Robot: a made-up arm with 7 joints. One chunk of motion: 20 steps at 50 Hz.
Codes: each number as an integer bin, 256 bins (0 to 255) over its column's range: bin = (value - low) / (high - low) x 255, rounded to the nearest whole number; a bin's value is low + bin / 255 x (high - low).
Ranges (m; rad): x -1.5..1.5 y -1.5..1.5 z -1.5..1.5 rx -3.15..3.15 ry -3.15..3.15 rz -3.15..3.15
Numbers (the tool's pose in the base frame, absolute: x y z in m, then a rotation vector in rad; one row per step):
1: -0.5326 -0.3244 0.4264 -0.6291 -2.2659 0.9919
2: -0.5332 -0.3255 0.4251 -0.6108 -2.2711 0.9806
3: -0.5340 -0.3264 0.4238 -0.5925 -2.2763 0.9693
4: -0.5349 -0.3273 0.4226 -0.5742 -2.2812 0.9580
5: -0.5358 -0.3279 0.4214 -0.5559 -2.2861 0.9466
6: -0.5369 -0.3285 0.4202 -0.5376 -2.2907 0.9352
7: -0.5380 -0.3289 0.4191 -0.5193 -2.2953 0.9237
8: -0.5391 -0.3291 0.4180 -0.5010 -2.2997 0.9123
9: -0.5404 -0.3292 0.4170 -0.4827 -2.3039 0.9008
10: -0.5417 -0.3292 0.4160 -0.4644 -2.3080 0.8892
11: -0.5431 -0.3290 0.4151 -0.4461 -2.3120 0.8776
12: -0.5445 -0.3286 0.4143 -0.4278 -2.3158 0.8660
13: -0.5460 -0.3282 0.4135 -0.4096 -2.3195 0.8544
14: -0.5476 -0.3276 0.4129 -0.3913 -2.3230 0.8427
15: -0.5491 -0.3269 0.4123 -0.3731 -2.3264 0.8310
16: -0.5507 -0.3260 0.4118 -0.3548 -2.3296 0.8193
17: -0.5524 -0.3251 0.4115 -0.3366 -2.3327 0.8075
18: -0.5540 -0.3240 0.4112 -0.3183 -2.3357 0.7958
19: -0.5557 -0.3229 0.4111 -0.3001 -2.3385 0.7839
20: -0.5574 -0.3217 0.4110 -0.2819 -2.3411 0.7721
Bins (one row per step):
1: 82 100 164 102 36 168
2: 82 100 164 103 36 167
3: 82 100 164 104 35 167
4: 82 100 163 104 35 166
5: 82 100 163 105 35 166
6: 82 100 163 106 35 165
7: 82 100 163 106 35 165
8: 82 100 163 107 34 164
9: 82 100 163 108 34 164
10: 81 100 163 109 34 163
11: 81 100 163 109 34 163
12: 81 100 163 110 34 163
13: 81 100 163 111 34 162
14: 81 100 163 112 33 162
15: 81 100 163 112 33 161
16: 81 100 163 113 33 161
17: 81 100 162 114 33 160
18: 80 100 162 115 33 160
19: 80 100 162 115 33 159
20: 80 100 162 116 33 159

